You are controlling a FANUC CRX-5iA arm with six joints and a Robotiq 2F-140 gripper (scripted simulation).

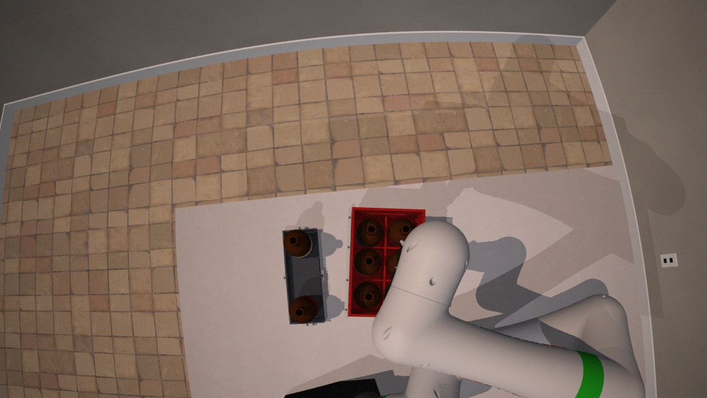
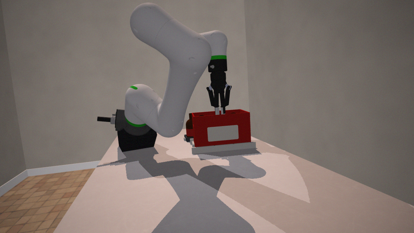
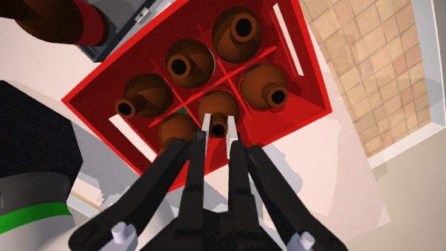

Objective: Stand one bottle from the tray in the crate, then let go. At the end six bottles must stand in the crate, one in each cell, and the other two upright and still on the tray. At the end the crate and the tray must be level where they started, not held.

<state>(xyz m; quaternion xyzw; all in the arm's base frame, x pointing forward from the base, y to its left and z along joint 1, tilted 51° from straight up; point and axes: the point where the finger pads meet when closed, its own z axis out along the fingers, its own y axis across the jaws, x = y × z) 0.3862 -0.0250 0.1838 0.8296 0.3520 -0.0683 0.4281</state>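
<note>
Right now my hand is 1 cm short of the red crate, 4 cm to the right of it and 9 cm above it. The rest, counted from my hand: dark grey tray 1 cm ahead, 27 cm to the left, 16 cm below.
</note>
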